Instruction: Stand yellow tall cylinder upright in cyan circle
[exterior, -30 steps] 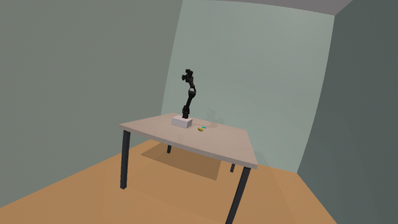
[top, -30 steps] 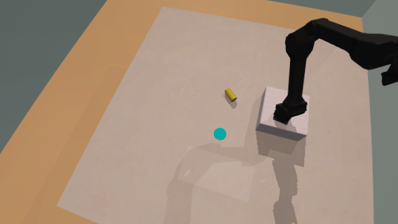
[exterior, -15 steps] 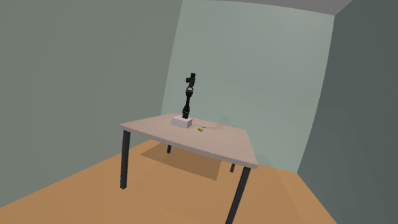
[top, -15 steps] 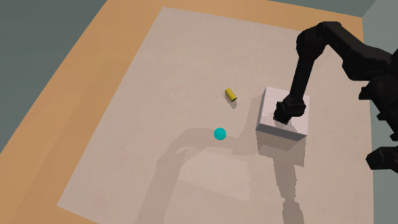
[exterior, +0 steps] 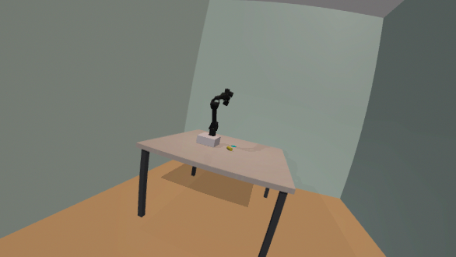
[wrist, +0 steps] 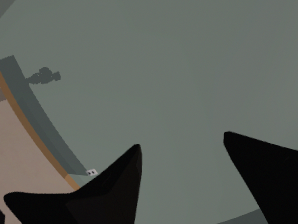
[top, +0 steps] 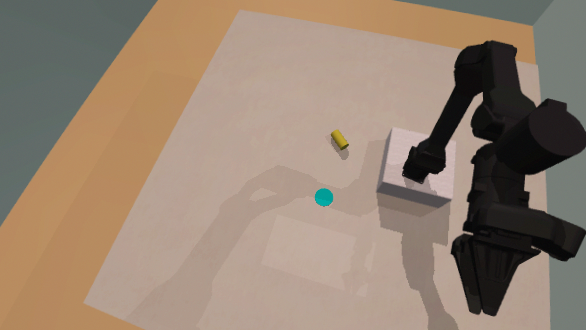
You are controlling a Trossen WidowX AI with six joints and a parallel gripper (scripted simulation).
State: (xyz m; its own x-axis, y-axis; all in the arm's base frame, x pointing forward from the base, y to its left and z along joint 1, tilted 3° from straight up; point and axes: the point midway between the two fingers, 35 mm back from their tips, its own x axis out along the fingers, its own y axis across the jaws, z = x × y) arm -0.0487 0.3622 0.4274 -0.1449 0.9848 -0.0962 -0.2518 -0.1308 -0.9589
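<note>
Right now my gripper tip is 30 cm short of the yellow tall cylinder, 41 cm to the left of it and 52 cm above it. Round my gripper tip: cyan circle (26 cm ahead, 21 cm to the right, 53 cm below).
</note>
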